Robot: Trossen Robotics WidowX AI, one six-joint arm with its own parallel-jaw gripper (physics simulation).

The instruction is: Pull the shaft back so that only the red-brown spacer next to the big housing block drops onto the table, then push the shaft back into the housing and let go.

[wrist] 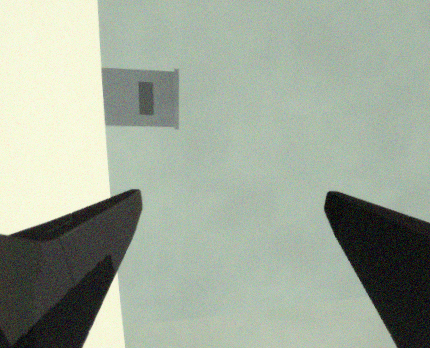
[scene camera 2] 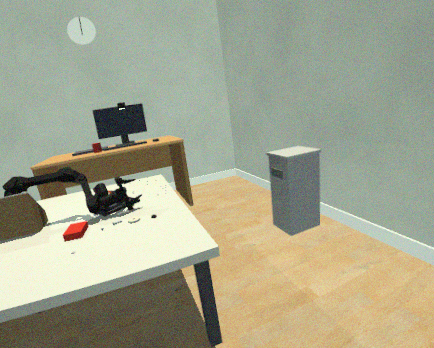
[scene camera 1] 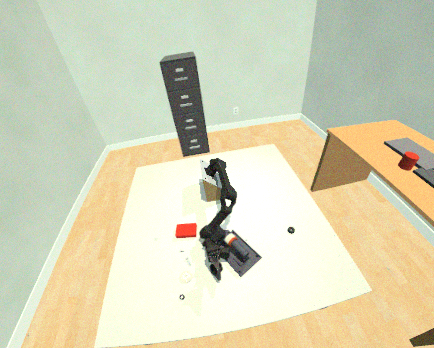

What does my gripper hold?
Nothing.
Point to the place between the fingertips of my gripper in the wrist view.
233, 199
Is my gripper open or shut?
Open.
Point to a dark housing assembly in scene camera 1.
243, 257
